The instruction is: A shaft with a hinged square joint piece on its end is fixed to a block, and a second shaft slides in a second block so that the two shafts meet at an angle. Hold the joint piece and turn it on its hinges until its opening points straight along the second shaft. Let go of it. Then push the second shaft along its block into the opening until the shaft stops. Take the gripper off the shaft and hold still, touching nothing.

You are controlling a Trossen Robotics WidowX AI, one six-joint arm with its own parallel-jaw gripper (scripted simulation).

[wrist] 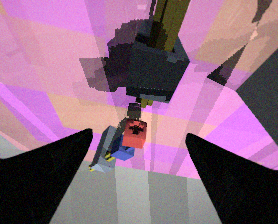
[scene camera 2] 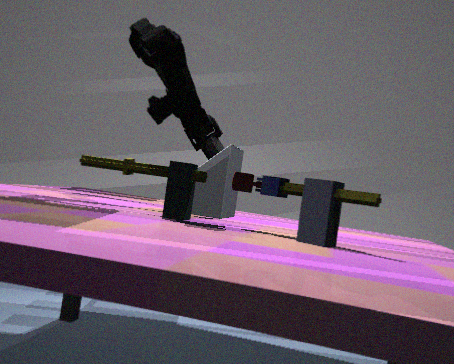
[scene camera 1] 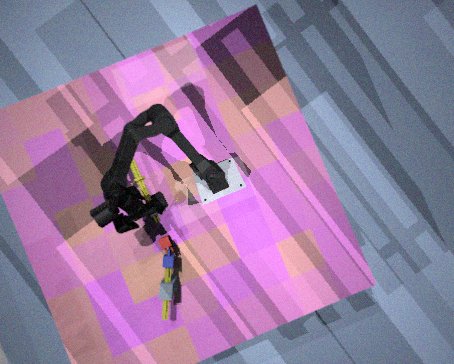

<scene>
My gripper [scene camera 2: 201, 145] is open, with nothing in its grasp.
My gripper is seen too in the wrist view [wrist: 139, 135] and in scene camera 1 [scene camera 1: 150, 220].
</scene>
